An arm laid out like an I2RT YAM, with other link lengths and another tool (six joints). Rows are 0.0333 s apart.
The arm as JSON. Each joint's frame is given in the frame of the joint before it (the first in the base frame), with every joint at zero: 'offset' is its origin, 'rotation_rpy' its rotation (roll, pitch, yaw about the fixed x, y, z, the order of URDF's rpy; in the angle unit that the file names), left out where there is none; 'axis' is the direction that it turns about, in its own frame. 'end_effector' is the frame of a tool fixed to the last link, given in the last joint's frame.
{
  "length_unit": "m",
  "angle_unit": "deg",
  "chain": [
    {
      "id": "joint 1",
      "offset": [
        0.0,
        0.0,
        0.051
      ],
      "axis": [
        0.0,
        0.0,
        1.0
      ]
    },
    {
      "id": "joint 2",
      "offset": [
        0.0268,
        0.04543,
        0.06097
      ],
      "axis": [
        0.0,
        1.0,
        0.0
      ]
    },
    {
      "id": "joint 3",
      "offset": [
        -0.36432,
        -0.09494,
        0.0
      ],
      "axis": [
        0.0,
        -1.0,
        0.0
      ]
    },
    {
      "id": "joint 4",
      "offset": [
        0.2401,
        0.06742,
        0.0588
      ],
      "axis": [
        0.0,
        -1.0,
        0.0
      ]
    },
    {
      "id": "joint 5",
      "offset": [
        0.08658,
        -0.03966,
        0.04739
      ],
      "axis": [
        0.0,
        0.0,
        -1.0
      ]
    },
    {
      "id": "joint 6",
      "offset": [
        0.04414,
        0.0,
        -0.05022
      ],
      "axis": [
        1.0,
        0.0,
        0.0
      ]
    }
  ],
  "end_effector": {
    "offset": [
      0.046,
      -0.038,
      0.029
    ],
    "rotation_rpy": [
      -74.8,
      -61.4,
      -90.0
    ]
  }
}
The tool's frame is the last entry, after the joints.
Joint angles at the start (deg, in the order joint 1, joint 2, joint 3, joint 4, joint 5, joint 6):
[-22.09 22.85 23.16 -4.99 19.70 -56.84]
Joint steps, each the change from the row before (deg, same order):
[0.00 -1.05 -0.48 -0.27 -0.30 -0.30]
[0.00 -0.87 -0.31 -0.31 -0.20 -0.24]
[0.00 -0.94 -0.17 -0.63 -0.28 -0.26]
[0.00 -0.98 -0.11 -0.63 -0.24 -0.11]
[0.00 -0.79 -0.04 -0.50 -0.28 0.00]
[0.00 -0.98 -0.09 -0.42 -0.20 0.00]
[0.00 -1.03 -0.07 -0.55 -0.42 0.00]
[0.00 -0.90 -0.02 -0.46 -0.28 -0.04]
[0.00 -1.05 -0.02 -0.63 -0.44 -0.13]
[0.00 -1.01 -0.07 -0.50 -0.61 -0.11]
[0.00 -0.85 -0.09 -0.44 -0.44 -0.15]
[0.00 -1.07 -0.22 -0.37 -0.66 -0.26]
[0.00 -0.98 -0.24 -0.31 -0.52 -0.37]
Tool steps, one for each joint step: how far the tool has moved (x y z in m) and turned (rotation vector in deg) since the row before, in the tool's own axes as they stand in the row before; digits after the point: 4 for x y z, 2 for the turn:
[-0.0029 -0.0019 -0.0025 0.13 0.33 -0.30]
[-0.0022 -0.0014 -0.0022 0.06 0.25 -0.23]
[-0.0021 -0.0015 -0.0025 0.18 0.19 -0.27]
[-0.0018 -0.0011 -0.0028 0.10 0.30 -0.11]
[-0.0011 -0.0008 -0.0024 0.13 0.35 -0.01]
[-0.0013 -0.0007 -0.0031 -0.04 0.51 0.01]
[-0.0013 -0.0011 -0.0031 0.18 0.56 -0.02]
[-0.0009 -0.0008 -0.0029 0.05 0.49 -0.04]
[-0.0012 -0.0012 -0.0032 0.20 0.53 -0.15]
[-0.0010 -0.0015 -0.0029 0.32 0.65 -0.16]
[-0.0011 -0.0014 -0.0023 0.23 0.45 -0.19]
[-0.0015 -0.0020 -0.0027 0.34 0.67 -0.32]
[-0.0015 -0.0020 -0.0023 0.24 0.53 -0.41]

